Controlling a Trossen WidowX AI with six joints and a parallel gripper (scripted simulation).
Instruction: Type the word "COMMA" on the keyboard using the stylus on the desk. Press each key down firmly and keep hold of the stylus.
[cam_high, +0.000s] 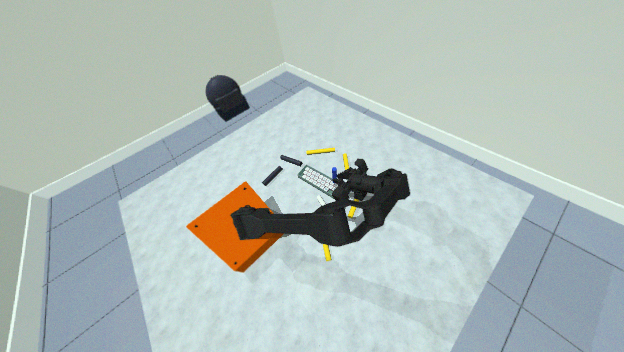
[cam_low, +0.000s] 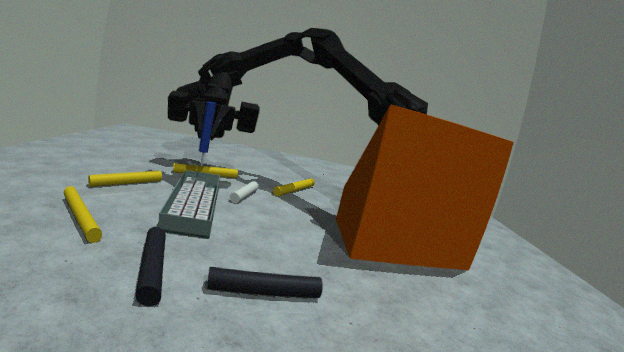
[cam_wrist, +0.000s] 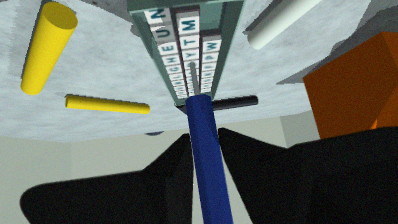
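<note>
Right now my gripper tip is 90 mm above the white rod, 80 mm past it and 30 mm to the left of it. Also, from my gripper tip: blue stylus (10 mm below); grey stylus tip (50 mm below).
</note>
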